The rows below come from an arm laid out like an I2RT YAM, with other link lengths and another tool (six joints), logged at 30 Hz.
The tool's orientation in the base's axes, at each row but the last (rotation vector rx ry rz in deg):
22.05 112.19 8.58
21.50 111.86 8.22
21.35 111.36 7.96
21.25 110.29 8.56
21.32 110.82 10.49
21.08 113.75 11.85
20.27 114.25 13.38
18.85 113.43 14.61
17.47 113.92 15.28
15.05 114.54 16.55
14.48 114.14 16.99
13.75 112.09 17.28
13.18 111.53 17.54
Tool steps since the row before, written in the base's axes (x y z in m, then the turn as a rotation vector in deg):
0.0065 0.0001 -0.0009 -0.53 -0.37 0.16
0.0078 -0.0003 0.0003 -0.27 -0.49 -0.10
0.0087 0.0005 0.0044 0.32 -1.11 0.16
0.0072 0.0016 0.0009 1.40 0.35 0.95
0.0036 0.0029 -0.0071 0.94 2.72 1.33
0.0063 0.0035 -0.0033 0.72 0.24 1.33
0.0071 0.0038 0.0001 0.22 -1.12 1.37
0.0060 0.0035 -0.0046 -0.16 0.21 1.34
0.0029 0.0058 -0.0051 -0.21 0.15 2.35
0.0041 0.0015 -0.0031 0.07 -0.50 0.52
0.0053 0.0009 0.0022 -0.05 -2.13 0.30
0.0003 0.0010 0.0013 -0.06 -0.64 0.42
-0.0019 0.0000 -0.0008 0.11 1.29 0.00
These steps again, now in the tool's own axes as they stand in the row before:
-0.0016 0.0011 0.0063 -0.07 -0.41 -0.52
-0.0032 0.0013 0.0070 0.03 -0.54 -0.17
-0.0068 0.0033 0.0062 -0.61 -0.94 0.31
-0.0027 0.0031 0.0062 -1.20 0.85 0.91
0.0059 0.0012 0.0059 -0.56 3.11 0.23
0.0015 0.0033 0.0070 -1.33 0.75 0.08
-0.0017 0.0046 0.0064 -1.64 -0.58 -0.40
0.0027 0.0025 0.0075 -1.00 0.61 -0.69
0.0051 0.0041 0.0051 -1.86 0.87 -1.16
0.0014 0.0007 0.0051 -0.63 -0.30 -0.20
-0.0038 0.0018 0.0040 -0.89 -1.92 -0.37
-0.0009 0.0014 -0.0001 -0.54 -0.47 -0.28
0.0014 -0.0003 -0.0015 0.35 1.22 0.24

